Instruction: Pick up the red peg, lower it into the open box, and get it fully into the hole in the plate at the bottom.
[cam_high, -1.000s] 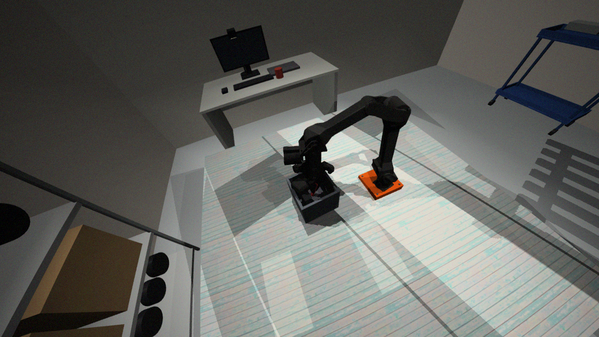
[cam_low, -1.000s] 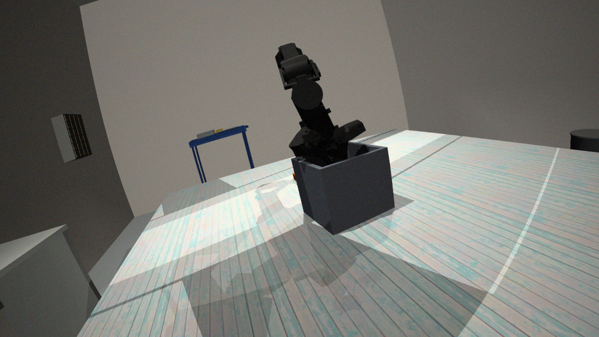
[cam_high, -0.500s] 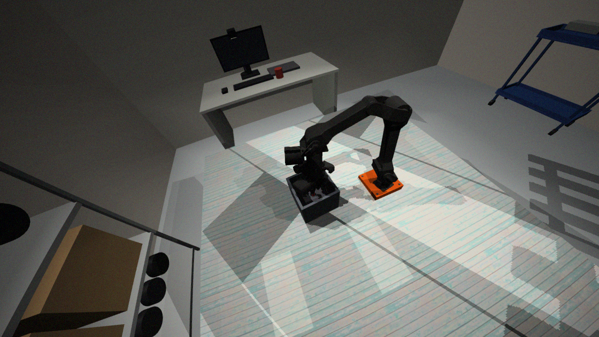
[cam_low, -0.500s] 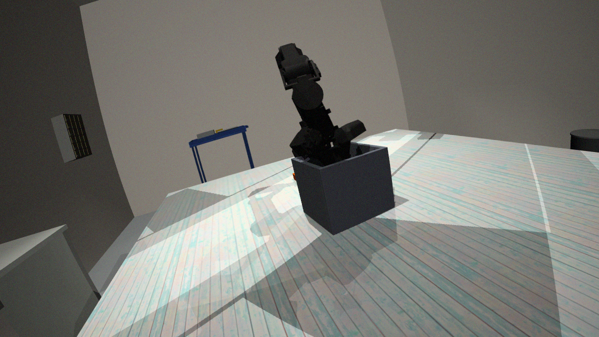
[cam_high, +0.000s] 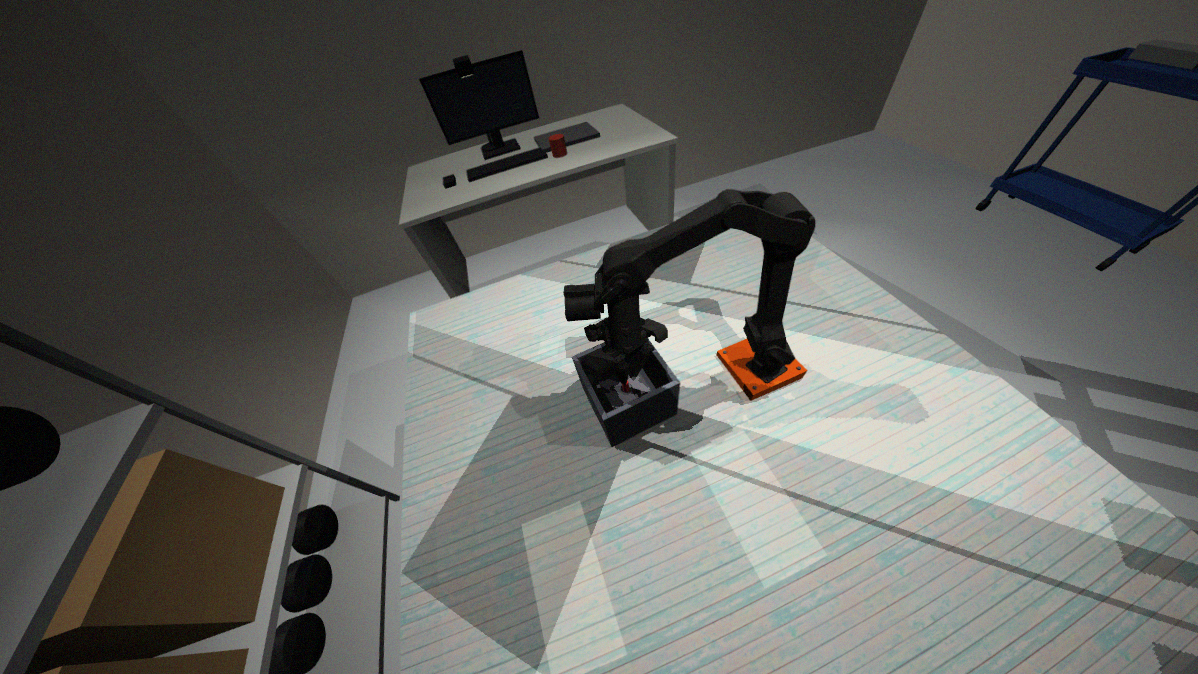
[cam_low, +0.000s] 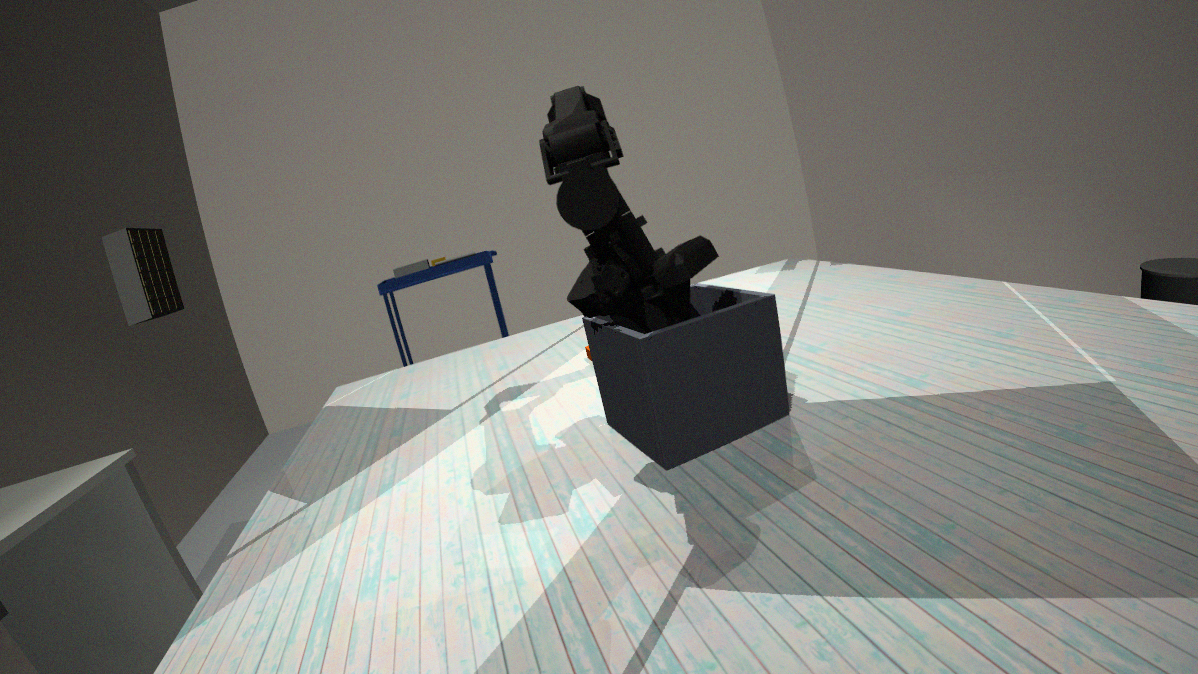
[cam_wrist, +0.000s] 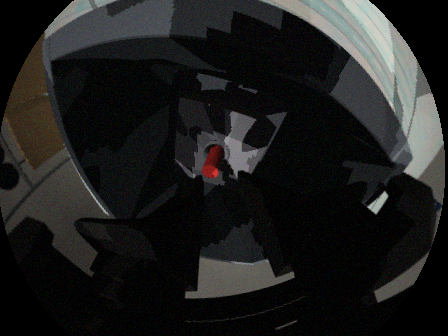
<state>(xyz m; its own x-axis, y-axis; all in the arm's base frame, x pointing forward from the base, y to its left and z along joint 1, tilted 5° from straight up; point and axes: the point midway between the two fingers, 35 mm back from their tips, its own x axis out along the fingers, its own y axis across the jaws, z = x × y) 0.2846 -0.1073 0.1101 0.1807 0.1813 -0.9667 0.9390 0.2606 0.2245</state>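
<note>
Right now my gripper tip is 40 mm above the red peg and 10 mm short of it. Also, from my gripper tip: pale plate (40 mm below, 10 mm ahead).
</note>
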